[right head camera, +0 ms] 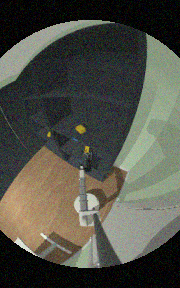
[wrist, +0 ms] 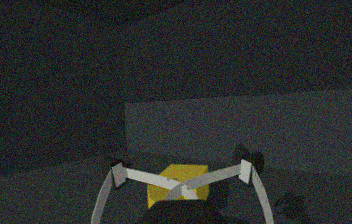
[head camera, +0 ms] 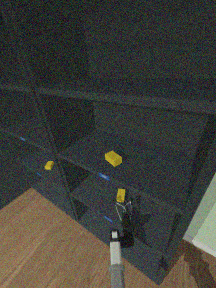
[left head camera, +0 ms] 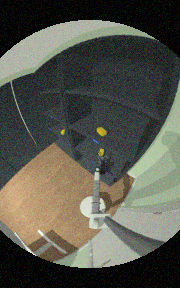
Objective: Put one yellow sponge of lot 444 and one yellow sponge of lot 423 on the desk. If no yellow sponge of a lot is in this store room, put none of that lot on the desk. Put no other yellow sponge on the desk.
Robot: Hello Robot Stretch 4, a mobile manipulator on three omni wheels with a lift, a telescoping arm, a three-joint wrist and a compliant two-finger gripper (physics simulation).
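Places are measured from the robot's base along level axes (x up, y back, z right), in metres.
Where they show: gripper, fingertip midpoint: (right head camera: 86,149) (wrist: 181,159) (head camera: 122,197) (left head camera: 101,152).
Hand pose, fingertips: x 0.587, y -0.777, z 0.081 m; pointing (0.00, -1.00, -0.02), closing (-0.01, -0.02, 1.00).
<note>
Things, the pixels of their top centre, and the offset from my fingertips. Level surfaces: height alone.
- second yellow sponge, middle of its top: (head camera: 113,155) (right head camera: 80,127) (left head camera: 101,129) dx +0.421, dy -0.006, dz -0.059 m
- third yellow sponge, middle of its top: (head camera: 48,163) (left head camera: 62,130) (right head camera: 48,132) dx -0.036, dy -0.530, dz -0.793 m
- wooden floor, its level: dx -0.614 m
A yellow sponge (head camera: 121,195) (left head camera: 101,152) (right head camera: 87,149) (wrist: 177,181) lies on a lower shelf of the dark rack. My gripper (head camera: 124,203) (wrist: 181,159) is open just in front of it; in the wrist view the sponge shows between the spread fingertips, with a gap on each side, and its lower part is hidden by the gripper. A second yellow sponge (head camera: 113,158) (left head camera: 102,131) (right head camera: 81,129) lies on the shelf above. A third yellow sponge (head camera: 49,165) (left head camera: 63,132) (right head camera: 49,134) lies in the bay to the left. No lot number is readable. I cannot identify the desk.
Blue labels (head camera: 104,176) (head camera: 108,219) sit on the shelf front edges. An upright divider (head camera: 66,192) separates the bays. The upper shelf's front edge runs above my gripper. A pale green wall (head camera: 207,220) stands right of the rack. White bars (left head camera: 52,242) stand on the wooden floor (left head camera: 35,195) behind.
</note>
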